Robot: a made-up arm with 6 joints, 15 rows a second.
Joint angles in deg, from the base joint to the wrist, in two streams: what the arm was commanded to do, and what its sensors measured. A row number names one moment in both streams.
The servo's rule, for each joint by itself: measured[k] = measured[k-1] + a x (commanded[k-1-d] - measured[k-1]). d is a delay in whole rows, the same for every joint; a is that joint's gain. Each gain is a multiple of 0.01, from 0.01 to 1. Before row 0 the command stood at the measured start. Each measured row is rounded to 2 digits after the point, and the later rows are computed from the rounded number. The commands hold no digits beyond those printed.
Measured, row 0: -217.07, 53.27, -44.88, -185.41, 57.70, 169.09
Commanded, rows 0 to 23: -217.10, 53.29, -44.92, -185.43, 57.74, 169.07; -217.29, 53.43, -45.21, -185.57, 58.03, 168.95; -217.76, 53.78, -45.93, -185.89, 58.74, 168.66; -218.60, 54.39, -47.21, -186.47, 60.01, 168.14; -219.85, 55.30, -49.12, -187.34, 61.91, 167.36; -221.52, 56.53, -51.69, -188.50, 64.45, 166.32; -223.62, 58.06, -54.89, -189.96, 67.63, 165.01; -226.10, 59.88, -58.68, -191.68, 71.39, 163.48; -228.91, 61.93, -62.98, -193.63, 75.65, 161.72; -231.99, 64.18, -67.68, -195.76, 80.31, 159.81; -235.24, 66.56, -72.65, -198.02, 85.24, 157.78; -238.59, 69.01, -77.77, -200.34, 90.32, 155.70; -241.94, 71.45, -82.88, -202.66, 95.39, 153.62; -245.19, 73.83, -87.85, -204.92, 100.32, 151.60; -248.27, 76.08, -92.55, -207.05, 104.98, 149.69; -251.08, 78.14, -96.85, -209.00, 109.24, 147.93; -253.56, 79.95, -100.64, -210.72, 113.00, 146.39; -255.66, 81.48, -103.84, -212.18, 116.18, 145.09; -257.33, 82.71, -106.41, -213.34, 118.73, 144.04; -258.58, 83.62, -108.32, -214.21, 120.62, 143.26; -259.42, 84.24, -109.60, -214.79, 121.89, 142.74; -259.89, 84.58, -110.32, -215.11, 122.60, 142.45; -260.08, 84.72, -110.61, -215.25, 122.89, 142.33; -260.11, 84.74, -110.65, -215.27, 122.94, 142.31
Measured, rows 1 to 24: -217.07, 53.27, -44.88, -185.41, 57.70, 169.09; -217.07, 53.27, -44.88, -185.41, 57.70, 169.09; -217.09, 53.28, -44.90, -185.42, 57.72, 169.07; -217.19, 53.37, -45.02, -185.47, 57.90, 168.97; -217.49, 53.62, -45.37, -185.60, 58.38, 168.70; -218.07, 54.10, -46.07, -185.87, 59.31, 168.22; -219.00, 54.84, -47.23, -186.33, 60.79, 167.48; -220.31, 55.89, -48.92, -187.00, 62.88, 166.48; -222.03, 57.24, -51.19, -187.92, 65.59, 165.22; -224.15, 58.88, -54.04, -189.09, 68.90, 163.72; -226.63, 60.77, -57.44, -190.50, 72.75, 162.00; -229.42, 62.88, -61.33, -192.13, 77.06, 160.12; -232.45, 65.16, -65.63, -193.96, 81.72, 158.11; -235.64, 67.55, -70.24, -195.94, 86.62, 156.04; -238.92, 69.97, -75.04, -198.02, 91.62, 153.96; -242.18, 72.36, -79.91, -200.16, 96.58, 151.93; -245.35, 74.67, -84.71, -202.30, 101.37, 150.00; -248.33, 76.82, -89.32, -204.38, 105.86, 148.22; -251.05, 78.76, -93.62, -206.35, 109.93, 146.65; -253.45, 80.45, -97.50, -208.16, 113.49, 145.31; -255.47, 81.85, -100.89, -209.77, 116.48, 144.22; -257.09, 82.95, -103.71, -211.15, 118.84, 143.39; -258.30, 83.75, -105.95, -212.28, 120.58, 142.83; -259.13, 84.26, -107.61, -213.16, 121.73, 142.50
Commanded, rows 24 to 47: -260.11, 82.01, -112.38, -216.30, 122.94, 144.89; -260.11, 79.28, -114.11, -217.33, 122.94, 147.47; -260.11, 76.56, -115.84, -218.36, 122.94, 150.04; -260.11, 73.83, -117.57, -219.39, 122.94, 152.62; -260.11, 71.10, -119.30, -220.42, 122.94, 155.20; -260.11, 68.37, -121.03, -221.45, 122.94, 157.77; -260.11, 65.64, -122.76, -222.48, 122.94, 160.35; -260.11, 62.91, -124.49, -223.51, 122.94, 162.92; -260.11, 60.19, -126.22, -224.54, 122.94, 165.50; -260.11, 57.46, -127.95, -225.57, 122.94, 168.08; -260.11, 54.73, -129.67, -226.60, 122.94, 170.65; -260.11, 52.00, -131.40, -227.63, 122.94, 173.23; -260.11, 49.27, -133.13, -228.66, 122.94, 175.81; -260.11, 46.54, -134.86, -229.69, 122.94, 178.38; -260.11, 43.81, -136.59, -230.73, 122.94, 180.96; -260.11, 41.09, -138.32, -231.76, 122.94, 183.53; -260.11, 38.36, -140.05, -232.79, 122.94, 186.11; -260.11, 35.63, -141.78, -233.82, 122.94, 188.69; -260.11, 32.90, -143.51, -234.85, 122.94, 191.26; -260.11, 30.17, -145.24, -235.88, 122.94, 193.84; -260.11, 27.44, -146.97, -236.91, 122.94, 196.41; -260.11, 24.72, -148.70, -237.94, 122.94, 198.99; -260.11, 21.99, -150.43, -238.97, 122.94, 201.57; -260.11, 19.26, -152.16, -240.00, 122.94, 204.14
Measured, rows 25 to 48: -259.62, 84.55, -108.75, -213.81, 122.39, 142.35; -259.87, 84.67, -109.47, -214.26, 122.70, 142.32; -259.99, 83.02, -110.58, -214.89, 122.84, 144.53; -260.05, 80.70, -111.92, -215.65, 122.90, 147.06; -260.08, 78.13, -113.41, -216.49, 122.92, 149.62; -260.10, 75.46, -114.99, -217.39, 122.93, 152.20; -260.11, 72.76, -116.63, -218.33, 122.94, 154.78; -260.11, 70.04, -118.30, -219.30, 122.94, 157.35; -260.11, 67.31, -119.99, -220.29, 122.94, 159.93; -260.11, 64.58, -121.70, -221.29, 122.94, 162.50; -260.11, 61.86, -123.42, -222.30, 122.94, 165.08; -260.11, 59.13, -125.14, -223.31, 122.94, 167.66; -260.11, 56.40, -126.86, -224.33, 122.94, 170.23; -260.11, 53.67, -128.59, -225.35, 122.94, 172.81; -260.11, 50.94, -130.32, -226.38, 122.94, 175.39; -260.11, 48.21, -132.05, -227.41, 122.94, 177.96; -260.11, 45.48, -133.78, -228.44, 122.94, 180.54; -260.11, 42.76, -135.51, -229.47, 122.94, 183.11; -260.11, 40.03, -137.24, -230.50, 122.94, 185.69; -260.11, 37.30, -138.97, -231.53, 122.94, 188.27; -260.11, 34.57, -140.70, -232.56, 122.94, 190.84; -260.11, 31.84, -142.43, -233.59, 122.94, 193.42; -260.11, 29.11, -144.16, -234.62, 122.94, 195.99; -260.11, 26.39, -145.89, -235.65, 122.94, 198.57
